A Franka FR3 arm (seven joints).
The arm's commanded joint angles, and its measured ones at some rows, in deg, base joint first. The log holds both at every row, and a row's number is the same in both.
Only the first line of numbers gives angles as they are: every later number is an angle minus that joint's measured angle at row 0.
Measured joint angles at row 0:
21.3, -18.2, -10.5, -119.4, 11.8, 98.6, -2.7
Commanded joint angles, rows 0 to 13:
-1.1, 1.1, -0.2, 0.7, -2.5, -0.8, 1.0
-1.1, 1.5, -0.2, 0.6, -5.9, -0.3, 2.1
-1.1, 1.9, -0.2, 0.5, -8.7, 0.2, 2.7
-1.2, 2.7, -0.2, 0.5, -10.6, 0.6, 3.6
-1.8, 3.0, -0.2, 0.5, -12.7, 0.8, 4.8
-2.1, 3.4, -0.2, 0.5, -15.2, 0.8, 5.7
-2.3, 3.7, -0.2, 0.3, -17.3, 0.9, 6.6
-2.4, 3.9, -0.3, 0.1, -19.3, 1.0, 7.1
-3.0, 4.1, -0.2, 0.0, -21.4, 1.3, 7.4
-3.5, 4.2, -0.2, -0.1, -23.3, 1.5, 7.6
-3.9, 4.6, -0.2, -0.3, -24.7, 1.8, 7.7
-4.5, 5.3, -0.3, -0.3, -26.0, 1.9, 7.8
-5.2, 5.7, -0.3, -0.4, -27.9, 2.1, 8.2
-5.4, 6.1, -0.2, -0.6, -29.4, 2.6, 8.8
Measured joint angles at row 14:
-3.9, 4.9, -0.6, -0.1, -25.1, 0.9, 7.0
